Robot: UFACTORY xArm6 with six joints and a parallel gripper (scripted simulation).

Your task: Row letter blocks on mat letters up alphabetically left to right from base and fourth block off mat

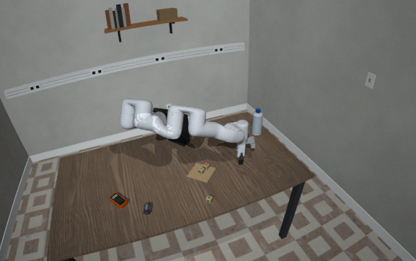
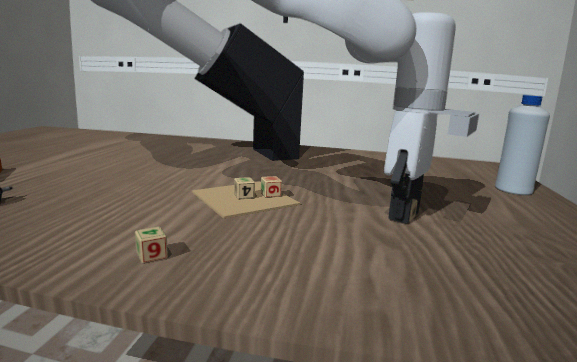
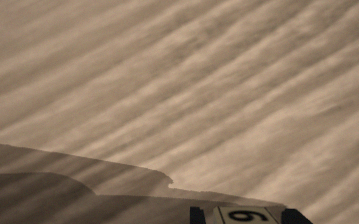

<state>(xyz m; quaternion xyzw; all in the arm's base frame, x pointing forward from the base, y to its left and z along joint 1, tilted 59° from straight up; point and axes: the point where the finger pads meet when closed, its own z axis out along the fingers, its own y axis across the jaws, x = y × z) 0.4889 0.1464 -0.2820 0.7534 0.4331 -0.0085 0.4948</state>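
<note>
My gripper is now 250 mm to the left of the tan mat, 100 mm past it and 20 mm above it. From my hand the other things lie so: white bottle (330 mm to the left, 150 mm behind, 80 mm above); then orange meter (780 mm to the right, 220 mm behind, 10 mm below); then grey device (660 mm to the right, 60 mm behind).
</note>
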